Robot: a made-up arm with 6 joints.
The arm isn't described. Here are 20 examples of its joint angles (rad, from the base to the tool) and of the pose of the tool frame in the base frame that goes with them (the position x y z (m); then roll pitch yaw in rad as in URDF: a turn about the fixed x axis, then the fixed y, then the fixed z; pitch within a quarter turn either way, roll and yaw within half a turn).
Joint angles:
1: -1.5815 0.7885 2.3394 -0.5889 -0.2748 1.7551
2: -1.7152 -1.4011 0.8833 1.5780 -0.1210 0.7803
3: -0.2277 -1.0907 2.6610 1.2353 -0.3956 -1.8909
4: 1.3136 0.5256 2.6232 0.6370 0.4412 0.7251
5: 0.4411 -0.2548 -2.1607 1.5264 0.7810 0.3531
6: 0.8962 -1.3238 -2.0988 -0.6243 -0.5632 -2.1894
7: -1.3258 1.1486 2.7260 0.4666 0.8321 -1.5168
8: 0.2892 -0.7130 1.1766 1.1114 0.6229 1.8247
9: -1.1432 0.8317 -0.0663 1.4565 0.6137 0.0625
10: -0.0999 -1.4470 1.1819 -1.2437 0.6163 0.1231
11: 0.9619 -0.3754 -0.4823 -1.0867 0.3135 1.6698
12: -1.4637 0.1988 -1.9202 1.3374 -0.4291 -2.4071
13: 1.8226 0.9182 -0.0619 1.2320 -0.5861 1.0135
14: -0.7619 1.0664 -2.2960 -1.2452 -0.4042 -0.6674
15: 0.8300 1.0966 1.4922 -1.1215 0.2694 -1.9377
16: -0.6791 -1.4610 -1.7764 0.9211 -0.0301 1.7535
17: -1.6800 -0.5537 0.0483 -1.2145 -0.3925 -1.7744
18: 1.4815 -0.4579 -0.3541 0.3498 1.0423 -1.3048
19: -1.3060 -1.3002 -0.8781 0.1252 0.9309 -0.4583
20: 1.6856 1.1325 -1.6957 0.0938 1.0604 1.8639
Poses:
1: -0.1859 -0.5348 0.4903 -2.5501 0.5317 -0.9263
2: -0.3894 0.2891 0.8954 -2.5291 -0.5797 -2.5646
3: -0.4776 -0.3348 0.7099 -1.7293 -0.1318 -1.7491
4: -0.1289 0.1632 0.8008 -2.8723 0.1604 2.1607
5: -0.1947 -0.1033 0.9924 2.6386 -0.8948 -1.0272
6: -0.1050 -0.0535 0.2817 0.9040 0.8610 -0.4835
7: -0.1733 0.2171 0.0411 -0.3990 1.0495 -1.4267
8: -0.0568 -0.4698 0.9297 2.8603 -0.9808 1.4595
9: 0.2599 -0.3875 0.8743 2.0237 -1.1081 -3.0177
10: -0.3388 -0.5634 0.2998 0.3277 -0.3998 -3.0243
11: -0.0222 -0.7605 0.4320 -2.1968 0.7073 -0.2007
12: 0.1521 -0.1087 0.1254 -0.3490 0.5004 1.4068
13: 0.1021 0.0665 0.8298 1.6108 -0.1311 -0.3797
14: 0.4304 0.2748 0.5613 1.2685 -0.8116 -0.3395
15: -0.3900 -0.4586 0.1288 0.6985 0.9217 1.7556
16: 0.0500 0.2559 0.3913 1.1389 1.0111 0.3933
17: -0.0350 -0.4784 0.7105 1.8554 -0.5042 -2.8384
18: -0.3704 -0.3419 0.0161 -0.5457 0.4145 -1.0911
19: 0.4958 -0.2950 0.5501 -2.5771 0.9694 0.3351
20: -0.3911 0.1057 0.6692 -2.4450 0.0822 2.9331
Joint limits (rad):
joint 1: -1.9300..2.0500
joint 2: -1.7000..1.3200
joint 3: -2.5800..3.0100
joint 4: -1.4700..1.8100
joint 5: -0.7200..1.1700
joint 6: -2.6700..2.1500
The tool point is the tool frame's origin. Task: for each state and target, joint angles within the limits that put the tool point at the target. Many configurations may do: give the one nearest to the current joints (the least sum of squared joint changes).
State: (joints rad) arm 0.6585 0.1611 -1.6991 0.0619 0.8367 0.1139
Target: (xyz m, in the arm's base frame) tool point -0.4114 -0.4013 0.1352
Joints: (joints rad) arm 0.2185 0.3865 -1.6603 -0.1159 1.0984 -0.0003
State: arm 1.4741 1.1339 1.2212 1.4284 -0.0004 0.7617
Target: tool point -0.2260 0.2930 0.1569
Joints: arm 1.7692 1.2013 1.7016 1.7034 -0.7200 0.5532
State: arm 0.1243 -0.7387 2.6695 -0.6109 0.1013 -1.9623
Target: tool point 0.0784 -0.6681 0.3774
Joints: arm 0.1115 -0.7479 2.5842 -0.6975 0.1228 -2.1004
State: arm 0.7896 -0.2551 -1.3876 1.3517 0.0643 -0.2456
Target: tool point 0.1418 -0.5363 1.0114
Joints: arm 0.7342 -0.4663 -1.2778 1.6591 0.0552 0.0676
